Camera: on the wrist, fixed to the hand. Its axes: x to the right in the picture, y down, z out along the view.
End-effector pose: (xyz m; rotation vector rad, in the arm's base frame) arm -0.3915 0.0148 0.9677 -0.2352 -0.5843 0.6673
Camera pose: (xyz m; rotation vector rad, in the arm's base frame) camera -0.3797 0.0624 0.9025 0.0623 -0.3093 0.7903
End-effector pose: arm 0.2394 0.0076 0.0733 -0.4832 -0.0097 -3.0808
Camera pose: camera 0.2134 -0.0487 0.0204 -0.2452 -0.5622 -2.9474
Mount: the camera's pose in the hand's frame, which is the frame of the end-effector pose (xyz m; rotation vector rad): 0.0098 0.0555 -0.0589 0.3832 0.1392 0.0499
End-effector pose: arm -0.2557 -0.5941 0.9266 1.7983 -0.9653 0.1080
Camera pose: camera -0.2645 -0.5586 0.9994 2.0821 -0.9343 0.4707
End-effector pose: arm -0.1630 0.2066 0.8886 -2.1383 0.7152 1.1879
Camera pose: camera -0.1640 0.1252 0.8927 -1.8997 0.9765 0.8492
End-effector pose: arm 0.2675 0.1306 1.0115 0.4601 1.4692 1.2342
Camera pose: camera 0.1936 0.1342 1.0457 0.6800 1.8336 1.0392
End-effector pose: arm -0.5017 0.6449 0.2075 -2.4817 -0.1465 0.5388
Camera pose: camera -0.4695 0.5705 0.2163 -2.1423 0.0690 0.3722
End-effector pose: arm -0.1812 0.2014 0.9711 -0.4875 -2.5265 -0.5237
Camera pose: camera -0.1412 0.2250 1.0381 -0.3542 -2.3938 -0.0462
